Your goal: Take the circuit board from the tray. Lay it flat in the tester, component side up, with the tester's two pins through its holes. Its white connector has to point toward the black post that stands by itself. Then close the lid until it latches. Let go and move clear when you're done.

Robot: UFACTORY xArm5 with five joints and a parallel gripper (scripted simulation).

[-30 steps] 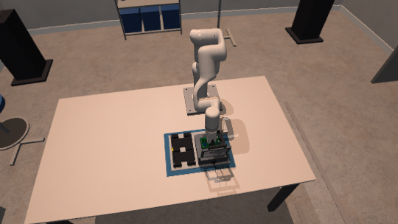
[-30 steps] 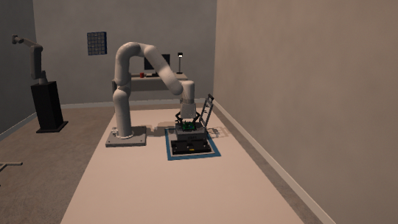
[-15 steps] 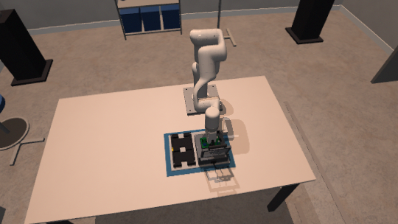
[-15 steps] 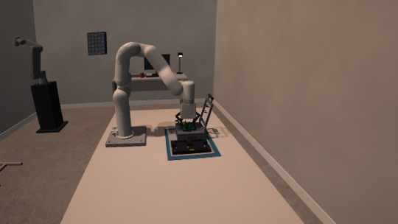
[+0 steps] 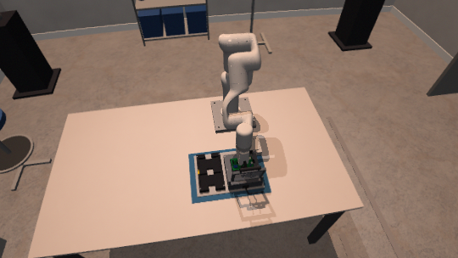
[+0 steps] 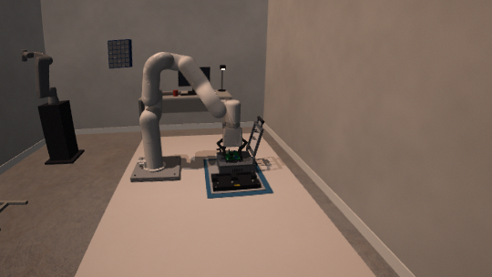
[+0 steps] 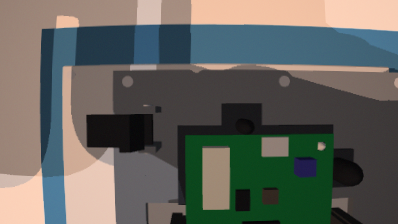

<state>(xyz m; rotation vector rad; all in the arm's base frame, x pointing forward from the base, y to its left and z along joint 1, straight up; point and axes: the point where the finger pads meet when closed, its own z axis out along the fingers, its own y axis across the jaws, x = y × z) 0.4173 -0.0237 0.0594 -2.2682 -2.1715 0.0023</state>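
Right now my hand is right at the green circuit board. Round my hand: lid: 12 cm ahead, 10 cm above, 1 cm to the right; then black post: 6 cm to the left, 6 cm behind, 1 cm above.
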